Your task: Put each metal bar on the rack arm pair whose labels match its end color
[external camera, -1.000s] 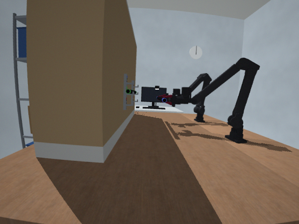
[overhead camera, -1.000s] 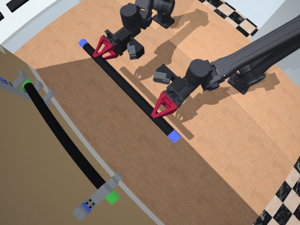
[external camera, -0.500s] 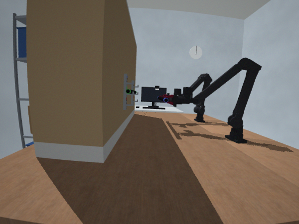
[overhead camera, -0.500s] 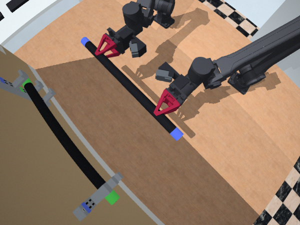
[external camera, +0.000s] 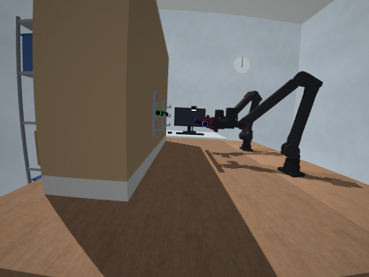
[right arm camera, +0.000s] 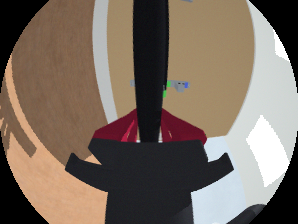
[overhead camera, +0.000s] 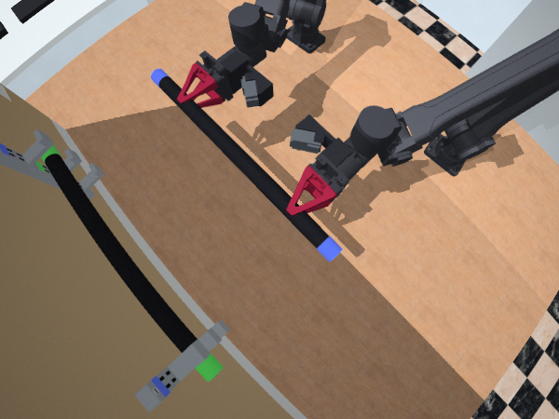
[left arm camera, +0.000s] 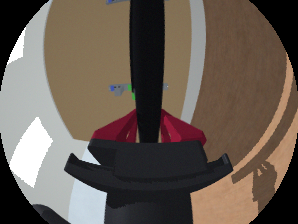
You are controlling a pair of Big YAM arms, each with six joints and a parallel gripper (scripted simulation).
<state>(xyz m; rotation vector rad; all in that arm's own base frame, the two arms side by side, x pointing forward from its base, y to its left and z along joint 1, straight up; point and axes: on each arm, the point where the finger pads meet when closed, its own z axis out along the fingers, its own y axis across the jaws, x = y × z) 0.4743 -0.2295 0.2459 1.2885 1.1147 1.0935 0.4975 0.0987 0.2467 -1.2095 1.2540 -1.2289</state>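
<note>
My right gripper is now 15 cm to the right of the blue-ended bar. Also, from my right hand: brown wall (45 cm ahead, 20 cm above, 16 cm to the left); green-ended bar (26 cm ahead, 15 cm to the left, 5 cm above).
</note>
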